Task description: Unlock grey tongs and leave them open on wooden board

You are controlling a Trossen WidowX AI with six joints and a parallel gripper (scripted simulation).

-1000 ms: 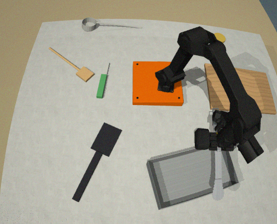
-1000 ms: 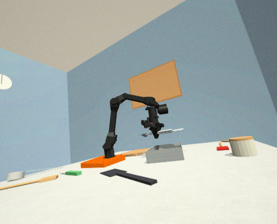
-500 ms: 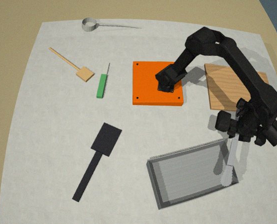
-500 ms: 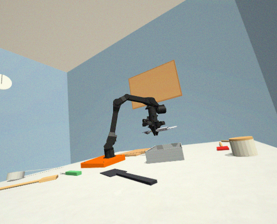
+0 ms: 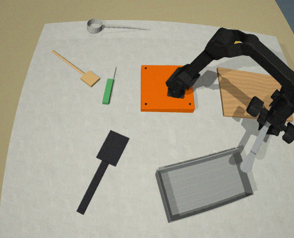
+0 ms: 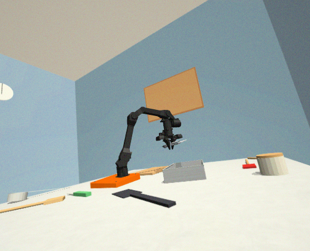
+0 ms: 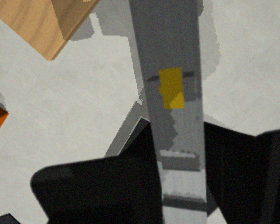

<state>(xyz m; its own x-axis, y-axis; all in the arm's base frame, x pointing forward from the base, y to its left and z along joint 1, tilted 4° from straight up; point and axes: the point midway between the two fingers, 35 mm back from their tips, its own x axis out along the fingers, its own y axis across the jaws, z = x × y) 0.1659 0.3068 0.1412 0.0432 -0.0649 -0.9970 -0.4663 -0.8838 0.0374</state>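
The yellow lock piece is 30 mm behind my gripper tip, 20 mm to the left of it and 40 mm above it. The rest, counted from my gripper tip: roasting tin 180 mm ahead, 160 mm to the right, 120 mm below; then black spatula 160 mm ahead, 510 mm to the right, 140 mm below; then wooden board 250 mm behind, 70 mm to the left, 140 mm below.
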